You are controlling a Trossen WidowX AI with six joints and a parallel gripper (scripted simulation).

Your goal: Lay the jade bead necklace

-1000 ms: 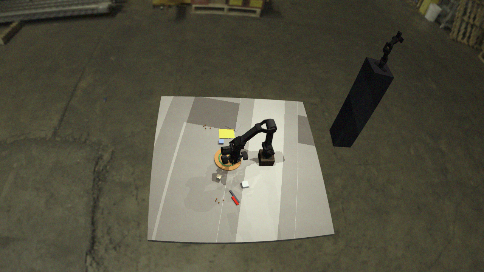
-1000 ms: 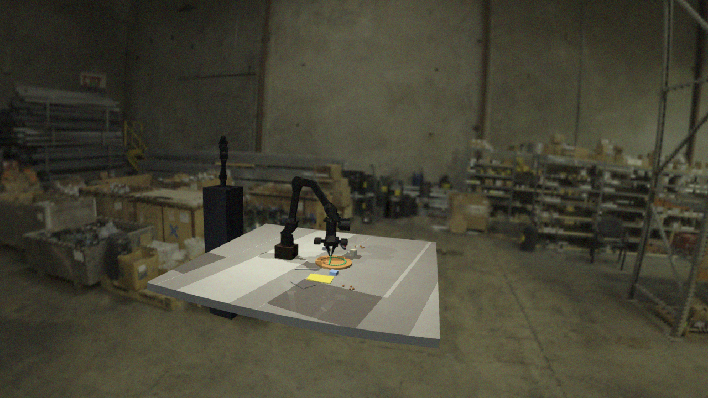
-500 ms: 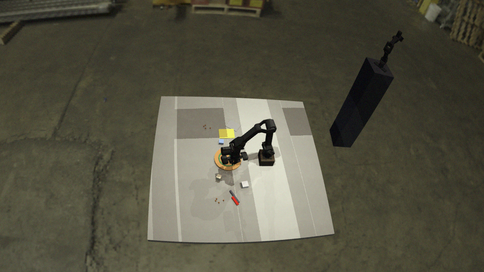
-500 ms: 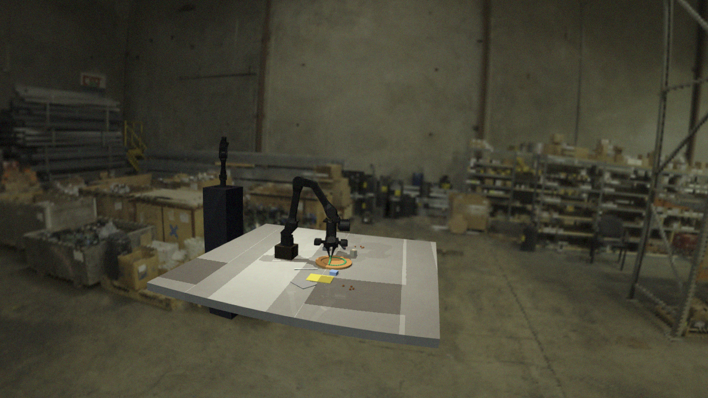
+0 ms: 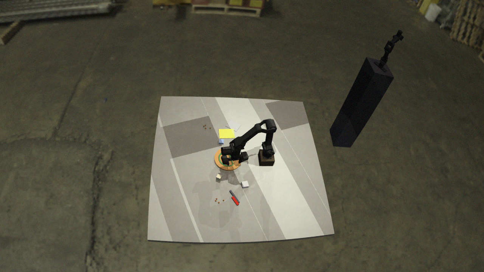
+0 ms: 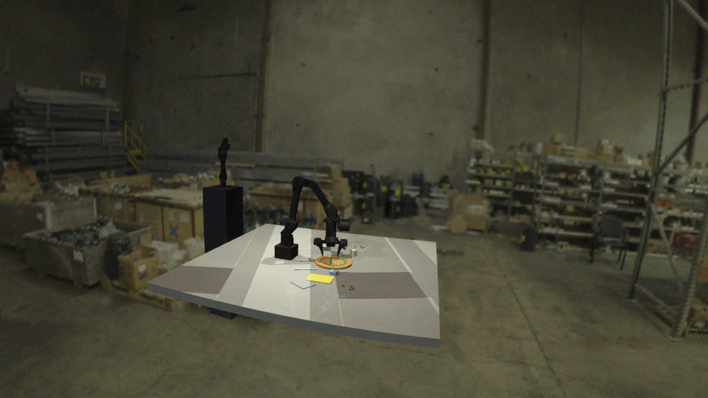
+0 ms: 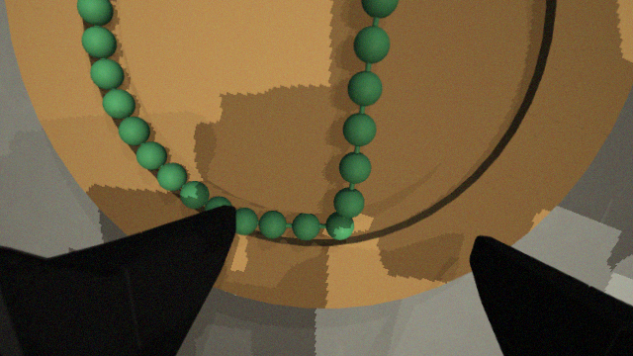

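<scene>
My gripper tip is 200 mm to the left of the blue block, 90 mm short of it and 10 mm above it. From my gripper tip the other things lie so: red-handled tool: 270 mm to the left, 10 mm below, 10 mm behind; then white strip: 200 mm to the right, 60 mm behind, 20 mm below; then cream cube: 120 mm to the left, 100 mm ahead.
</scene>
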